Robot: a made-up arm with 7 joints. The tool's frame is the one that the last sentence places.
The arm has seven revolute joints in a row. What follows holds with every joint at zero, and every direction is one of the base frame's. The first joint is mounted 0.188 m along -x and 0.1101 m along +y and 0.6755 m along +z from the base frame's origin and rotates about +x. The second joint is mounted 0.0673 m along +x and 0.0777 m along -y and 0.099 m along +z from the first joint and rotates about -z. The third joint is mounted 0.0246 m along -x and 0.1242 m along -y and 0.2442 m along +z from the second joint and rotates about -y. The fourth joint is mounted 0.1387 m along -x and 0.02 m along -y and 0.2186 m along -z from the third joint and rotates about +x. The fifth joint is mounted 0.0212 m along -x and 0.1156 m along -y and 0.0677 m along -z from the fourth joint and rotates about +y. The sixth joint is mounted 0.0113 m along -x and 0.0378 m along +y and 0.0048 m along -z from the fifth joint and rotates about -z. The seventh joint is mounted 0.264 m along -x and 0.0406 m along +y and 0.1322 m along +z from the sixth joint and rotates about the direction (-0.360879, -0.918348, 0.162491). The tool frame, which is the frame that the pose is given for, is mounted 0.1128 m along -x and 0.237 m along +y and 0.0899 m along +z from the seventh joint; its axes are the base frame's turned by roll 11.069, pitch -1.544 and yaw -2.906 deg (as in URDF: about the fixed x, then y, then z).
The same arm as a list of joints. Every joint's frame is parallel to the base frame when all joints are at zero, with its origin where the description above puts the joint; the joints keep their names.
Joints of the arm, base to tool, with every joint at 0 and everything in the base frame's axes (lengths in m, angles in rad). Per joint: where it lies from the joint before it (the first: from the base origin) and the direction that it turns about. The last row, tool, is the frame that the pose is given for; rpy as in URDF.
joint 1: axis +x xyz -0.188 0.1101 0.6755
joint 2: axis -z xyz 0.0673 -0.0777 0.099
joint 3: axis -y xyz -0.0246 -0.1242 0.2442
joint 4: axis +x xyz -0.1387 -0.02 -0.2186
joint 5: axis +y xyz -0.0212 -0.1156 -0.0677
joint 6: axis -z xyz -0.0113 0.0378 -0.0048
joint 7: axis -0.360913 -0.918332 0.162506 xyz -0.264 0.0406 0.1322
tool: xyz -0.1128 0.237 0.0899 rpy 0.1932 -0.0269 -0.0507

